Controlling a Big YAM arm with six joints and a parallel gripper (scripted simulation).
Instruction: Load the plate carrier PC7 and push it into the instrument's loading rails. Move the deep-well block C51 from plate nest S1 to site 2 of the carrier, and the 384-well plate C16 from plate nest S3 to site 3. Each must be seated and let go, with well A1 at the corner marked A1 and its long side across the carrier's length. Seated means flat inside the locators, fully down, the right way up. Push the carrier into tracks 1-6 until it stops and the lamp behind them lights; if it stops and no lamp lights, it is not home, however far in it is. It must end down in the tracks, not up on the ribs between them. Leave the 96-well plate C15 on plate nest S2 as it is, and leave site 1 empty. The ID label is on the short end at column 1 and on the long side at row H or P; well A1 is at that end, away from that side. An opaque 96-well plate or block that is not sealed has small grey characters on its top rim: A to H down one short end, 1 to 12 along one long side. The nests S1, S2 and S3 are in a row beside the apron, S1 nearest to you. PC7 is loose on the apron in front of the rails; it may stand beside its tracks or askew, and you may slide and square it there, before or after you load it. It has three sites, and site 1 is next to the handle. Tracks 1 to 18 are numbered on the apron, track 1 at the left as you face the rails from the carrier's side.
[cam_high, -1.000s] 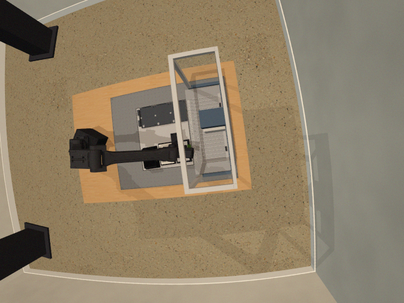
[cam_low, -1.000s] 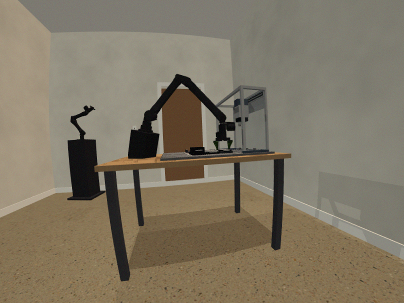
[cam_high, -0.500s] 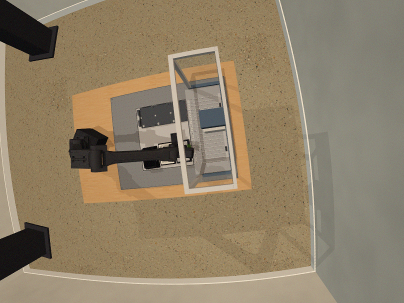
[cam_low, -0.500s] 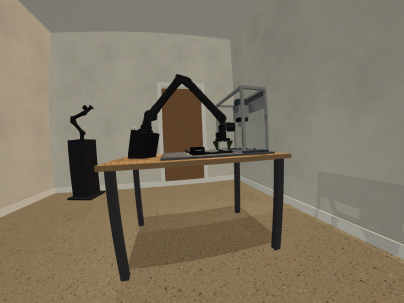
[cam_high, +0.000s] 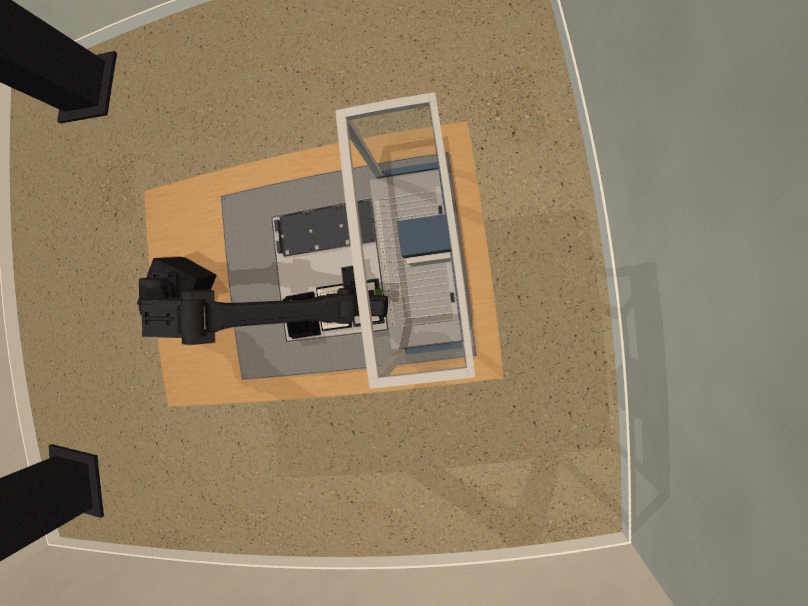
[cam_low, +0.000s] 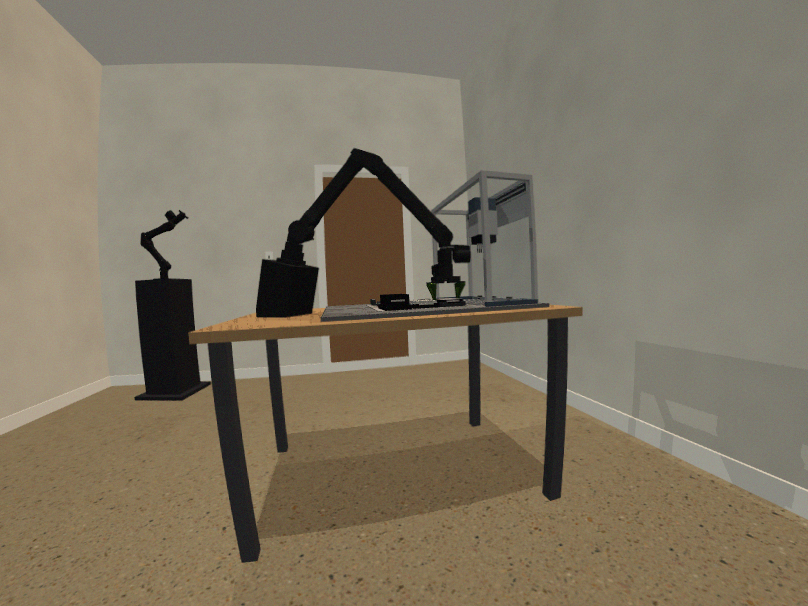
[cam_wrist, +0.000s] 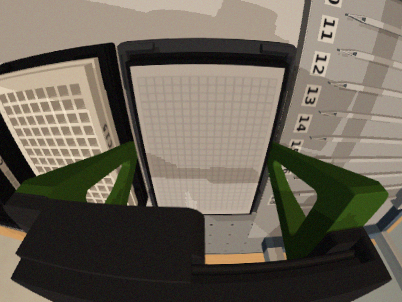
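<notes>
The nest S3 is 20 mm below my hand. Also, from my hand: dark carrier PC7: 140 mm behind, 230 mm to the left, 10 mm below; black nest: 210 mm behind, 50 mm to the right, 20 mm below; white 96-well plate C15: 100 mm behind, 20 mm to the right.
</notes>
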